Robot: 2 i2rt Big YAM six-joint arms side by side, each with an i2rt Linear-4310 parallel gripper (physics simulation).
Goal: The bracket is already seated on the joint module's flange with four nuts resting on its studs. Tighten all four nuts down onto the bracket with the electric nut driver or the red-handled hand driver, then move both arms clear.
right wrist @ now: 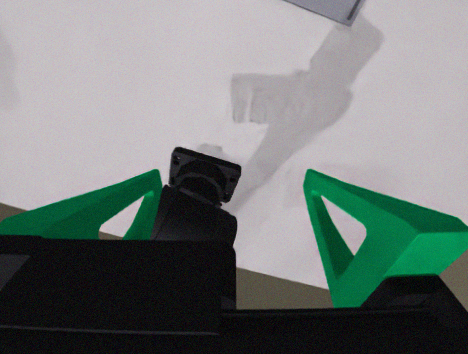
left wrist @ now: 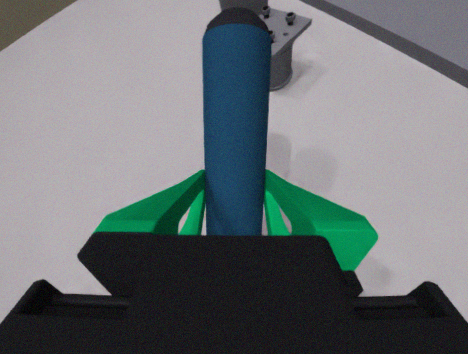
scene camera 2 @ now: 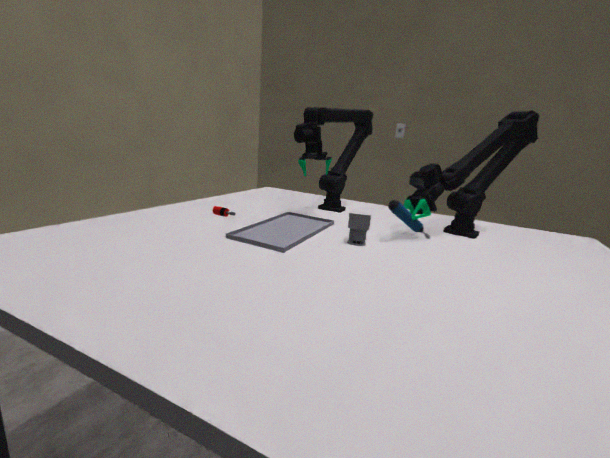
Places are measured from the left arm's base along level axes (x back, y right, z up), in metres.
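Pixels of known places: left gripper, fingertip midpoint: (left wrist: 234,177) (scene camera 2: 406,218); right gripper, fingertip midpoint: (right wrist: 232,177) (scene camera 2: 316,175); left arm's base, origin of the base link: (scene camera 2: 460,233); right arm's base, origin of the base link: (right wrist: 204,173) (scene camera 2: 331,209).
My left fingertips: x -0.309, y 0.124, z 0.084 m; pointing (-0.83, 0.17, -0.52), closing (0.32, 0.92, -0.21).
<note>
For each thing: its top centre in the pictures, then the offset to it from my left fingertips. "*": a spot on its surface instead.
- blue electric nut driver, surface spot: (left wrist: 236,110) * dz +0.043, dx -0.016, dy +0.016 m
- grey joint module, middle of its top: (left wrist: 268,21) (scene camera 2: 359,222) dz -0.010, dx -0.170, dy +0.098 m
- red-handled hand driver, middle of its top: (scene camera 2: 224,208) dz -0.050, dx -0.313, dy +0.638 m
- grey tray, middle of its top: (scene camera 2: 286,226) dz -0.068, dx -0.256, dy +0.348 m
My left gripper (scene camera 2: 416,210) (left wrist: 234,177) is shut on the blue electric nut driver (scene camera 2: 406,216) (left wrist: 236,110). It holds the driver tilted above the table, dark cap up, bit pointing down to the right in the scene view. The grey joint module (scene camera 2: 357,236) (left wrist: 282,67) stands left of the driver there, with the bracket (scene camera 2: 359,221) (left wrist: 295,26) on top. In the left wrist view three nuts (left wrist: 290,18) show on the bracket; the driver hides part of it. My right gripper (scene camera 2: 316,168) (right wrist: 232,177) is open and empty, high above the table. The red-handled hand driver (scene camera 2: 220,211) lies at the left.
A grey tray (scene camera 2: 256,244) (left wrist: 430,55) (right wrist: 345,21) lies left of the joint module in the scene view, between it and the red driver. The right arm's base (scene camera 2: 332,205) (right wrist: 204,172) stands behind the tray. The left arm's base (scene camera 2: 462,230) stands right of the blue driver.
</note>
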